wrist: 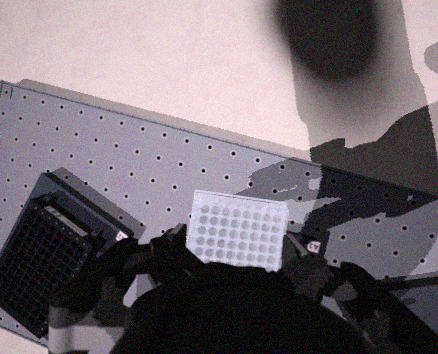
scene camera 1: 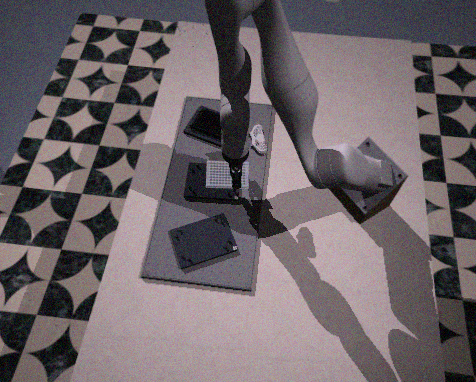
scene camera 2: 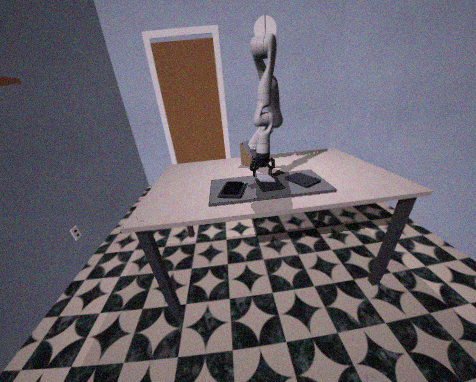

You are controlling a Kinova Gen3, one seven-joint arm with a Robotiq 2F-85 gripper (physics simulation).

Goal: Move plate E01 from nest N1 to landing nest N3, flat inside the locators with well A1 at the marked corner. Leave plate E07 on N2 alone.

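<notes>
The white well plate, taken as E01, is over the middle nest. It is offset: a strip of nest shows left of it in scene camera 1, and in the wrist view it reaches past the nest's upper edge. Tilt cannot be judged. My gripper is open around it. A black plate, taken as E07, sits in another nest. The third nest has no plate. Nest numbers are unreadable; the gripper hides the white plate's lower end in the wrist view.
The nests stand on a grey perforated board. A white openwork object lies on it near the black plate. A box stands on the table, partly behind the arm in scene camera 1.
</notes>
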